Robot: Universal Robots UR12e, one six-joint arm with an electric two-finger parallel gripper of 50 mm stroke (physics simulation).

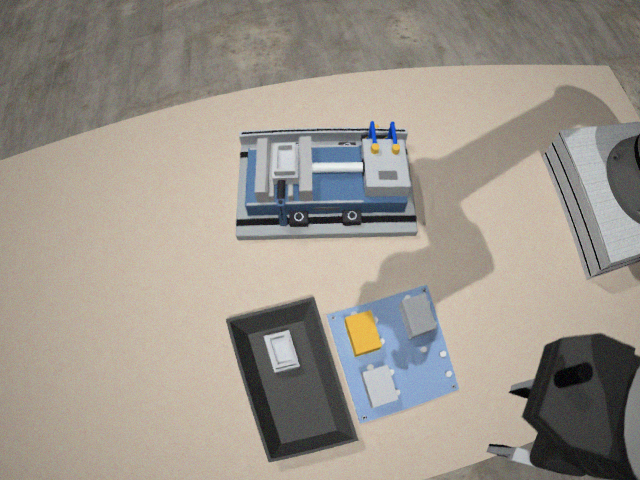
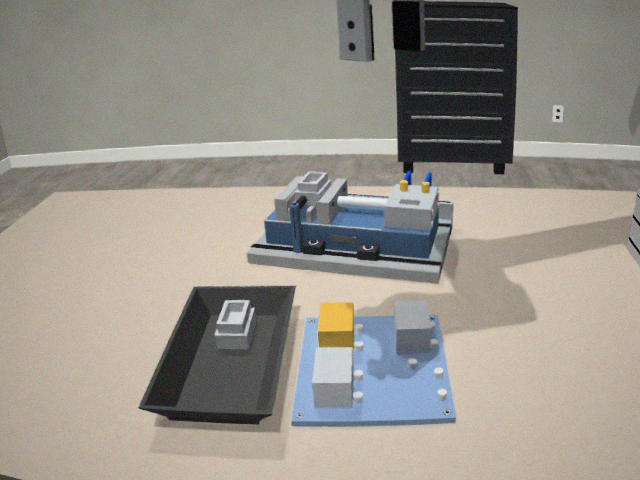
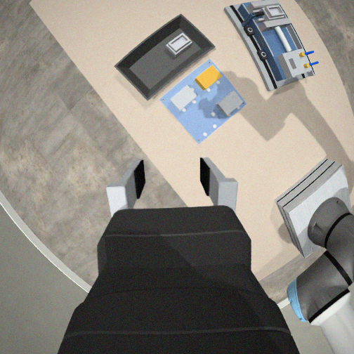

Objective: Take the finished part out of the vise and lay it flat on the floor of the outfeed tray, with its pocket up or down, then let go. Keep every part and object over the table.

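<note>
The finished part, light grey with a rectangular pocket facing up, sits between the jaws of the blue and grey vise. The dark outfeed tray stands apart from the vise. A similar pocketed part lies in it, pocket up, toward the end nearer the vise. My gripper is open and empty, high up and well away from the vise and tray.
A blue plate with white pegs lies beside the tray, bearing a yellow block and two grey blocks. A dark upright stop stands at the vise's front side. The robot base stands at the right.
</note>
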